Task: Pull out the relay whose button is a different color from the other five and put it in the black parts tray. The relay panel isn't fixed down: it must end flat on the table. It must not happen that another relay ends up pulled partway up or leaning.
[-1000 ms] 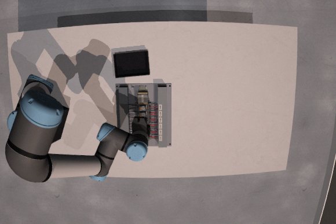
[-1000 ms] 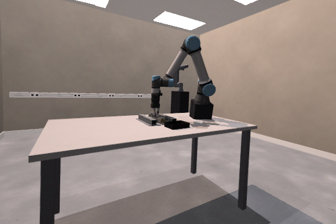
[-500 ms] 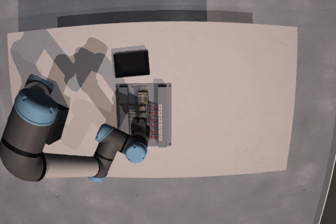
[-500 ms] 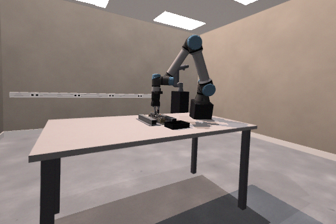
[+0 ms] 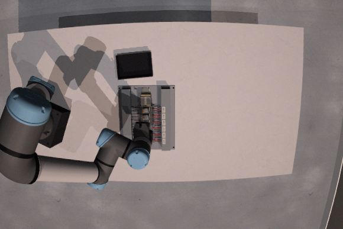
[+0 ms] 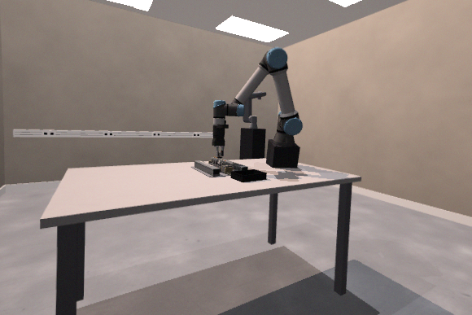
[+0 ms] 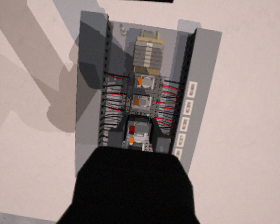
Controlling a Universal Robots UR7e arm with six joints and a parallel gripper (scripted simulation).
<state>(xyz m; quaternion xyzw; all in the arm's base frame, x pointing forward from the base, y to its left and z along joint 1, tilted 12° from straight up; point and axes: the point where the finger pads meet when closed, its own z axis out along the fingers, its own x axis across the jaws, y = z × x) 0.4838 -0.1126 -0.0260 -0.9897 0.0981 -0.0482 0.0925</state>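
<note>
My gripper is now 27 cm to the right of the black parts tray and 9 cm above it. The rest, counted from my hand: relay panel: 8 cm below.
</note>
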